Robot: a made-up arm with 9 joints. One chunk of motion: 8 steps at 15 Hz.
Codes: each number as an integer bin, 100 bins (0 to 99) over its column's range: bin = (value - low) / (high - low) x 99, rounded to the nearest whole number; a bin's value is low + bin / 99 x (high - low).
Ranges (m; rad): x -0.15..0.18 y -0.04..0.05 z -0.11..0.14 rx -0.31..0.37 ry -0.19..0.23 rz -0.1..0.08
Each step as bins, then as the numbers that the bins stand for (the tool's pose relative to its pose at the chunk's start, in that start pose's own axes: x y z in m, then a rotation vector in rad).
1 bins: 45 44 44 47 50 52
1 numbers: 0.0000 0.0000 0.0011 0.0128 0.0221 -0.0055
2 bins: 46 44 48 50 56 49
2 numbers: 0.0033 0.0000 0.0112 0.0334 0.0476 -0.0109
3 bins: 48 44 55 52 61 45
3 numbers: 0.0100 0.0000 0.0289 0.0472 0.0688 -0.0182
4 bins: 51 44 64 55 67 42
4 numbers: 0.0200 0.0000 0.0516 0.0678 0.0942 -0.0236
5 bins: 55 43 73 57 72 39
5 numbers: 0.0333 -0.0009 0.0743 0.0815 0.1155 -0.0291
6 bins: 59 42 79 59 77 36
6 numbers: 0.0467 -0.0018 0.0895 0.0953 0.1367 -0.0345
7 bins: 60 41 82 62 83 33
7 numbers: 0.0500 -0.0027 0.0971 0.1159 0.1621 -0.0400
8 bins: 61 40 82 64 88 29
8 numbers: 0.0533 -0.0036 0.0971 0.1296 0.1833 -0.0473
